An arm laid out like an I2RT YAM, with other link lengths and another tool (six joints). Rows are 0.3 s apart.
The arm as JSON. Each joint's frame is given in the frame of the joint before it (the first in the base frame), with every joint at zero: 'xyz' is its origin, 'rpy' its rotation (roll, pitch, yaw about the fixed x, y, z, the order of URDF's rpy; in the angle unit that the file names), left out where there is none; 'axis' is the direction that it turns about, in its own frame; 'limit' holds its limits. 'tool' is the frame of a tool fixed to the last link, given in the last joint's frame.
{
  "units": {
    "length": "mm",
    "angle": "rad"
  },
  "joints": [
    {
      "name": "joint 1",
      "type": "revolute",
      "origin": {
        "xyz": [
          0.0,
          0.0,
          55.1
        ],
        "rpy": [
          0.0,
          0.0,
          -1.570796
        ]
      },
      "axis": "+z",
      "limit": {
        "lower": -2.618,
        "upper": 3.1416
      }
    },
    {
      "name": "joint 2",
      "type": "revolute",
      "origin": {
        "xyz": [
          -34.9,
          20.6,
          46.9
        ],
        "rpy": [
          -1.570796,
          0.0,
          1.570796
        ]
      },
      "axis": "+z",
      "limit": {
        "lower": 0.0,
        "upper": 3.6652
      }
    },
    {
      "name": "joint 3",
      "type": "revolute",
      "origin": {
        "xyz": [
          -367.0,
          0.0,
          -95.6
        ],
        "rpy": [
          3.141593,
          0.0,
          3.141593
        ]
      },
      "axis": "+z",
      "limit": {
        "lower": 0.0,
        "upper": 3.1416
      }
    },
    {
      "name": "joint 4",
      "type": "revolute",
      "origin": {
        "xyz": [
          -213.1,
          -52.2,
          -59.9
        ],
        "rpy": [
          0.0,
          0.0,
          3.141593
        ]
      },
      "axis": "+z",
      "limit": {
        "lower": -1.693,
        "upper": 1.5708
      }
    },
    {
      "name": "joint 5",
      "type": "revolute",
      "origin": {
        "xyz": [
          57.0,
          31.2,
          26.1
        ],
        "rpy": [
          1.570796,
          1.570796,
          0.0
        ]
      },
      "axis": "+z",
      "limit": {
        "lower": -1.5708,
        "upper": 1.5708
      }
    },
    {
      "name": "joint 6",
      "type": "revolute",
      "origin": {
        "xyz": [
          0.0,
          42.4,
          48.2
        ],
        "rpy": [
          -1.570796,
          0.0,
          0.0
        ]
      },
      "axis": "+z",
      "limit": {
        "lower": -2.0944,
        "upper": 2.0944
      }
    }
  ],
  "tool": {
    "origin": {
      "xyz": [
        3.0,
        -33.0,
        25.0
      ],
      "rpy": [
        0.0,
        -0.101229,
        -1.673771
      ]
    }
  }
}
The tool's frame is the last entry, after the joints.
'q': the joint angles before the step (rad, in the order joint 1, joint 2, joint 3, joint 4, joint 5, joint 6). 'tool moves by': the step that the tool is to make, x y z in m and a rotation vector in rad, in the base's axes. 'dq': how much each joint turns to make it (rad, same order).
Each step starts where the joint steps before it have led.
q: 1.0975 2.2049 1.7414 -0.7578 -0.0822 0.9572
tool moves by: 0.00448 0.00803 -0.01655 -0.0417 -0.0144 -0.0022
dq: 0.0039 0.0481 0.0273 -0.0101 0.0320 -0.0047
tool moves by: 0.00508 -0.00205 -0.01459 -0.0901 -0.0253 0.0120
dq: -0.0024 0.0381 0.0214 -0.0529 0.0568 -0.0316
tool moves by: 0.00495 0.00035 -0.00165 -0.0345 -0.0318 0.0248
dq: -0.0023 0.0162 0.0323 -0.0313 0.0363 -0.0369
